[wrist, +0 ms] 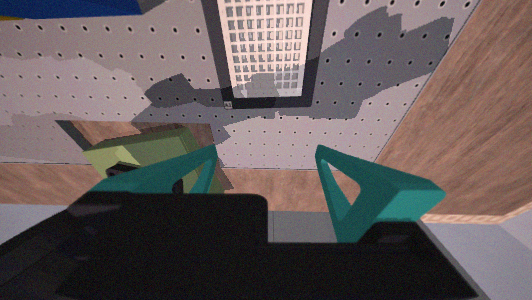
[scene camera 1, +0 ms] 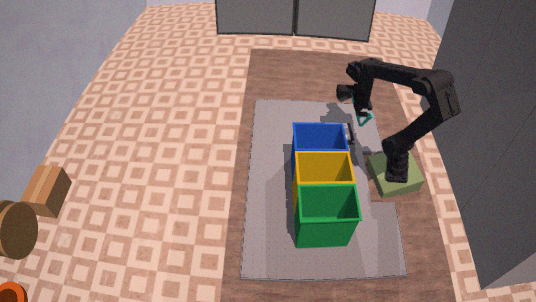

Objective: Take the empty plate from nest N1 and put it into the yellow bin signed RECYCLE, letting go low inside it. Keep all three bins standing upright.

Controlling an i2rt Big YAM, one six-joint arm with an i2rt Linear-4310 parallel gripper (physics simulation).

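Frame: origin at the arm's base, x back, y right, z up, level; metres.
Seen in the pictures: gripper, between the fingertips: [wrist: 266, 150] [scene camera 1: 358, 118]; arm's base, origin of its link: [scene camera 1: 397, 169].
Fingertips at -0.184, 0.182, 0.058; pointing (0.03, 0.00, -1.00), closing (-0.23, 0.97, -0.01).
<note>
Pixels of each thing's top centre, then the offset from my fingertips to it, as dx, dy, dz. Level surfaces: height alone.
- white plate, centre of its top: [wrist: 265, 29] [scene camera 1: 334, 129] -0.088, -0.022, -0.069
- nest, centre of its top: [wrist: 265, 30] [scene camera 1: 334, 131] -0.088, -0.022, -0.080
- yellow bin, centre of its top: [scene camera 1: 324, 166] -0.107, -0.359, +0.085
- blue bin, centre of its top: [scene camera 1: 320, 136] -0.140, -0.231, +0.085
- green bin, centre of its top: [scene camera 1: 329, 202] -0.074, -0.488, +0.085
- grey perforated mat, height of its surface: dz -0.095
The white plate [scene camera 1: 346, 131] [wrist: 267, 45] with its grid of wells lies in the dark frame of the nest [scene camera 1: 352, 134] [wrist: 270, 103], beside the blue bin; the small label at the frame's corner is too blurred to read. My gripper [scene camera 1: 363, 121] [wrist: 266, 150] is open and empty, with teal fingers wide apart. It hangs above the mat near the nest, and the plate shows beyond the fingertips in the wrist view. The yellow bin [scene camera 1: 324, 167] stands upright in the middle of the row; its sign is not visible.
The blue bin [scene camera 1: 320, 136] [wrist: 75, 7] and green bin [scene camera 1: 322, 234] stand upright on either side of the yellow one, on the grey perforated mat [scene camera 1: 265, 250] [wrist: 280, 145]. The arm's base stands on an olive block [scene camera 1: 402, 188] [wrist: 145, 145] to the right of the bins.
</note>
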